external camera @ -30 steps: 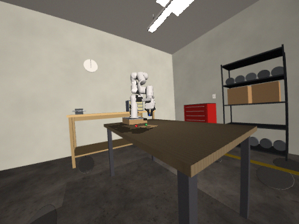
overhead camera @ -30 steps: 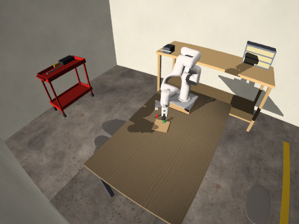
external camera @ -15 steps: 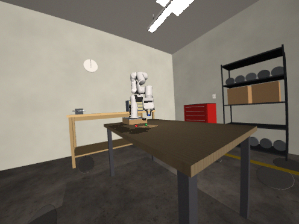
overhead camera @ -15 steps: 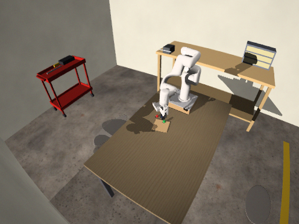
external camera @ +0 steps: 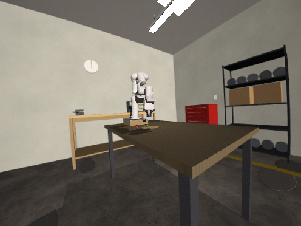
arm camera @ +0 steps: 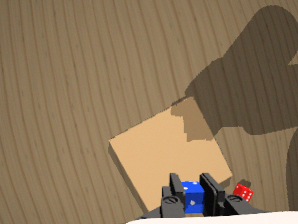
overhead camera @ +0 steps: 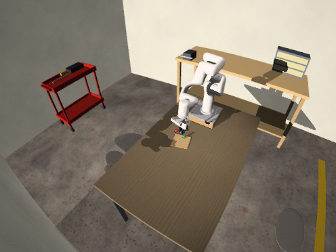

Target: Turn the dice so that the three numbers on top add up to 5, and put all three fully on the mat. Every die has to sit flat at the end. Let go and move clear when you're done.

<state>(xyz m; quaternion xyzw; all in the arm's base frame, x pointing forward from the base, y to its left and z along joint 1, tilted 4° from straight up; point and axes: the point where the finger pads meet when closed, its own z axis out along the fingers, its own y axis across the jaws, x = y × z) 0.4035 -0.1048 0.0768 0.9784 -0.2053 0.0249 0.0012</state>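
My hand is 10 mm above the blue die. Also, from my hand: tan mat: 120 mm below; then red die: 120 mm below, 100 mm behind, 80 mm to the right; then green die: 110 mm below, 50 mm behind, 10 mm to the left.
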